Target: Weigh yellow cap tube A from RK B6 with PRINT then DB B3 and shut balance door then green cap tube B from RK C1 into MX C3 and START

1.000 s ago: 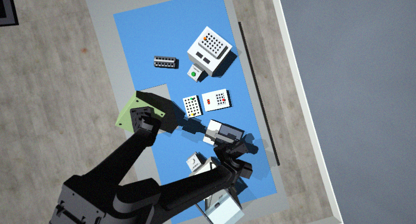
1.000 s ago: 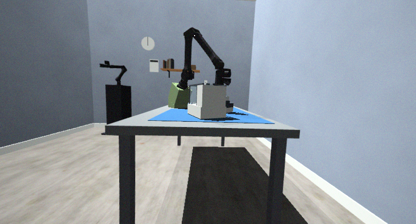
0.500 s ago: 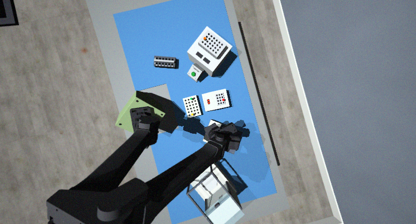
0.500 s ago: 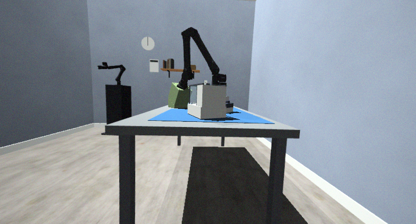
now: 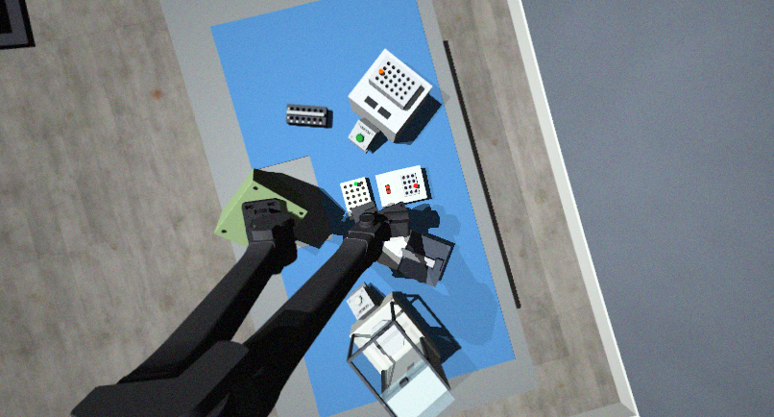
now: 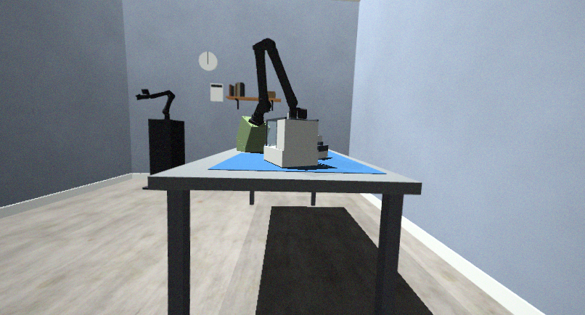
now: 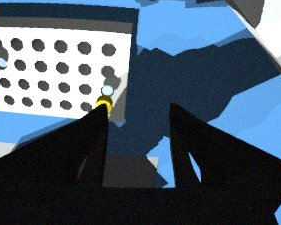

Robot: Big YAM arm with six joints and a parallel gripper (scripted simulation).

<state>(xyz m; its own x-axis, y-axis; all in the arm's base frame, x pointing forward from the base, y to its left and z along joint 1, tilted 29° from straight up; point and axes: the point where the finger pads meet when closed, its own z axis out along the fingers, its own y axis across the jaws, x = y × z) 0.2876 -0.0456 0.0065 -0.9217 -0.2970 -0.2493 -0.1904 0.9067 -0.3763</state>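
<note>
My gripper is now 9 cm above the white rack RK, 7 cm to the right of it and 3 cm past it. Also, from my hand: dry block DB (12 cm ahead, 9 cm to the left, 8 cm below); mixer's green start key (26 cm to the left, 4 cm below, 1 cm ahead); spectrophotometer SP (14 cm to the right, 13 cm ahead, 4 cm below).
</note>
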